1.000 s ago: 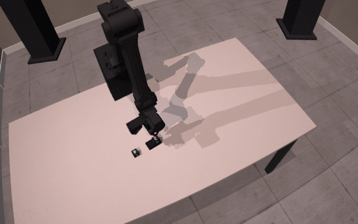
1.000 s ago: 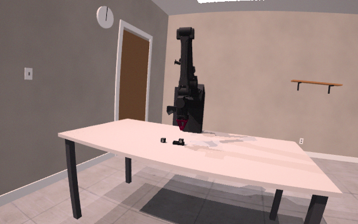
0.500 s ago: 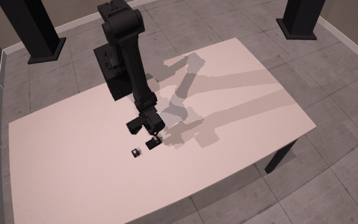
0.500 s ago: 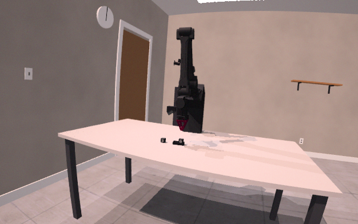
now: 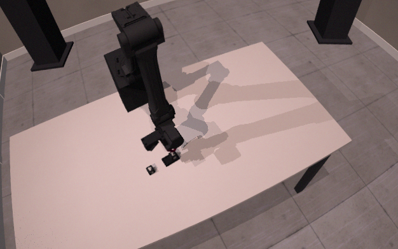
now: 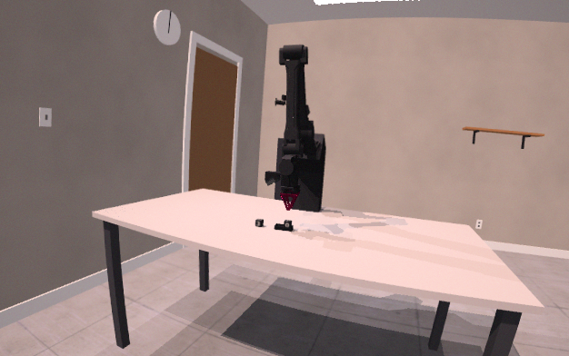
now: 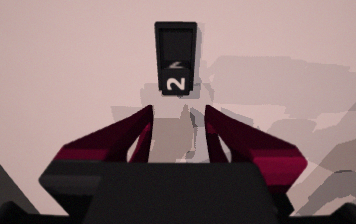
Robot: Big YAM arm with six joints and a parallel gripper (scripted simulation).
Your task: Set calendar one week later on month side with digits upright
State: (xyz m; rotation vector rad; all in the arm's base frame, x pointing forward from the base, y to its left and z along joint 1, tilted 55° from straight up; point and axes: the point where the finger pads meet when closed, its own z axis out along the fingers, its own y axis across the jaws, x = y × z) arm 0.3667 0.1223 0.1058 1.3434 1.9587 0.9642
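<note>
Right now my hand is 90 mm above the black tray, 10 mm to the left of it and 10 mm short of it. Also, from my hand: black calendar block: 100 mm to the right, 80 mm below, 70 mm ahead.
</note>
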